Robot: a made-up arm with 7 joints. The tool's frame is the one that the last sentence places.
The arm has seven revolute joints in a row. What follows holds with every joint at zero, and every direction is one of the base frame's. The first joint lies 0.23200 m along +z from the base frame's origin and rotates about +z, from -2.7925 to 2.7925 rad. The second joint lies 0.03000 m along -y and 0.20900 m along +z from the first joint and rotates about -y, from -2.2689 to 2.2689 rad. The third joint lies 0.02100 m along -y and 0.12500 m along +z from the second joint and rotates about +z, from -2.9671 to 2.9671 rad. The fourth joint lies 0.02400 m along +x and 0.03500 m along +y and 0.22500 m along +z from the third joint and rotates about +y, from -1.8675 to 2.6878 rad. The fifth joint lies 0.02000 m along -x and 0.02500 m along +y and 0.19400 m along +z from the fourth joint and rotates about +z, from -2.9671 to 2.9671 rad. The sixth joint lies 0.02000 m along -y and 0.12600 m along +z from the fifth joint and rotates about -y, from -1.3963 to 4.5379 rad. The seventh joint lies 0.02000 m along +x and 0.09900 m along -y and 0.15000 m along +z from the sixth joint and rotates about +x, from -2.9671 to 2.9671 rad. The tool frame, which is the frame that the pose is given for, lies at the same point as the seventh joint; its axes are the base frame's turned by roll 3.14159, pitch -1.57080 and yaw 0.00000 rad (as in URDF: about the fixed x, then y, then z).
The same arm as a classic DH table. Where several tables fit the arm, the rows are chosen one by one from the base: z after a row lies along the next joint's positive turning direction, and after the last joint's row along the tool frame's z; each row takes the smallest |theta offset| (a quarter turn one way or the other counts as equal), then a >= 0, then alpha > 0; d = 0 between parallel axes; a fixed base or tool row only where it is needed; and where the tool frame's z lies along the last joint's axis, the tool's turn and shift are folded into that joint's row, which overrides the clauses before.
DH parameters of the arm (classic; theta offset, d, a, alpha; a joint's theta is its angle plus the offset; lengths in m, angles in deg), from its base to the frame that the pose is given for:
joint 1: 0 0.441 0 90
joint 2: 0 0.051 0 -90
joint 3: 0 0.35 0.024 -90
joint 4: 0 0.06 -0.02 90
joint 5: 0 0.32 0 90
joint 6: 90 0.119 0.15 90
joint 7: 0 0.02 0 0
Joint limits (deg, base to tool): -160..160 -130..130 -170..170 -107..154 -170..170 -80..260 -170..170

